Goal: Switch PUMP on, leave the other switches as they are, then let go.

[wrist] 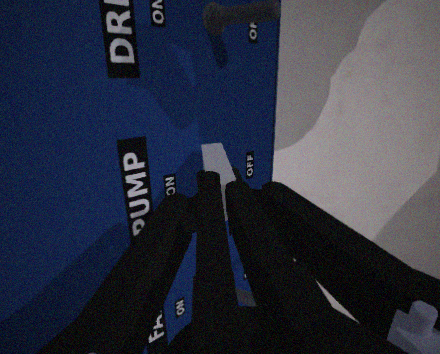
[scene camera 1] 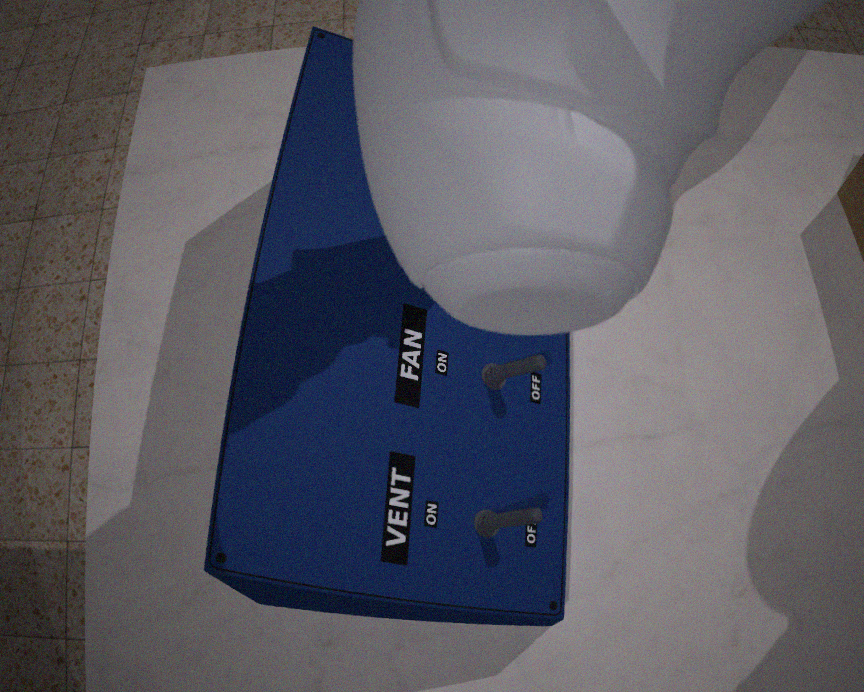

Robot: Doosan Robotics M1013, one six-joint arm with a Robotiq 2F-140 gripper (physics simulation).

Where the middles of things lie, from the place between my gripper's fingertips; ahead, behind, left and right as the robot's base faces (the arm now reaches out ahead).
The blue switch panel (scene camera 1: 366, 440) is 7 cm to the left of my hand, 7 cm ahead of it and 3 cm below it. From my hand the other things lie so: vent lever (scene camera 1: 528, 516): 26 cm to the left; then fan lever (scene camera 1: 535, 363): 14 cm to the left, 1 cm behind.
